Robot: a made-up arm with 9 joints. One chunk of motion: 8 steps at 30 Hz.
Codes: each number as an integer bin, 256 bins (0 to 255) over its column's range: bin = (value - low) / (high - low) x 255, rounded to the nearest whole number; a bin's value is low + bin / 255 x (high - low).
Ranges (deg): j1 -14..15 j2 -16..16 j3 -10..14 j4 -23..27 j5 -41..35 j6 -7..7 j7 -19..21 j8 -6..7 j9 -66..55
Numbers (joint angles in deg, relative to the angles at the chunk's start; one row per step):
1: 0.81 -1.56 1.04 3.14 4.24 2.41 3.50 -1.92 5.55
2: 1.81 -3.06 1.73 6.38 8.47 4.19 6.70 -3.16 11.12
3: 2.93 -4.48 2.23 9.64 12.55 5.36 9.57 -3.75 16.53
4: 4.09 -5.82 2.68 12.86 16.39 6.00 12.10 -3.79 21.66
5: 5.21 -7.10 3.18 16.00 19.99 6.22 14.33 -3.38 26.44
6: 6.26 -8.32 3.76 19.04 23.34 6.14 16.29 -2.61 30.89
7: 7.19 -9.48 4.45 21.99 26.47 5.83 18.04 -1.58 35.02
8: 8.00 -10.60 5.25 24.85 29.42 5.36 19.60 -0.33 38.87
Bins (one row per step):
1: 130 115 117 133 152 171 143 80 151
2: 139 103 125 150 166 204 164 56 163
3: 149 92 130 166 180 225 182 44 174
4: 159 81 135 183 193 237 198 43 185
5: 169 71 140 199 205 241 212 51 195
6: 178 61 146 214 216 239 225 66 204
7: 186 52 154 229 226 234 236 87 213
8: 193 43 162 244 236 225 246 111 221

